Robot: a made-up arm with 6 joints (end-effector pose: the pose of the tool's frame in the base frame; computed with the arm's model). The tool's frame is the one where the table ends. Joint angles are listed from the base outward.
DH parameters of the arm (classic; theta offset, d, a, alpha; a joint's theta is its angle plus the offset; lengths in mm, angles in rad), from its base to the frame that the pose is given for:
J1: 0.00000 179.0 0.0 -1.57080
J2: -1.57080 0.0 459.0 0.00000
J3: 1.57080 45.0 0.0 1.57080
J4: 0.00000 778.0 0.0 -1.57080
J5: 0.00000 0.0 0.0 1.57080
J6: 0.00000 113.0 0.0 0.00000
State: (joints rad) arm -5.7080 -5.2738 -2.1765 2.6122 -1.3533 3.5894
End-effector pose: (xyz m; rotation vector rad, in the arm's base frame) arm -0.2559 -0.1787 0.8261 0.5067 0.2199 0.8359
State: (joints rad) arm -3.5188 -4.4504 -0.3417 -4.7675 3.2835 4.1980
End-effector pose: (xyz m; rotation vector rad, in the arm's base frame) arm -1.0401 0.3808 0.1140 -0.1776 1.6583 -0.5207
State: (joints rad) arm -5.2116 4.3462 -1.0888 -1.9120 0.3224 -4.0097
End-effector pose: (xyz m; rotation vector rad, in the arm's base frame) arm -0.2583 -0.4502 -0.8660 -1.0422 2.7363 -0.3441
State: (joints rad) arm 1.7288 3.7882 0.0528 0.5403 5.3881 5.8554
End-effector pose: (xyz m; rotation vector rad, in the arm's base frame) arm 0.1207 -0.7554 -0.8854 -2.1268 1.7358 -0.2667
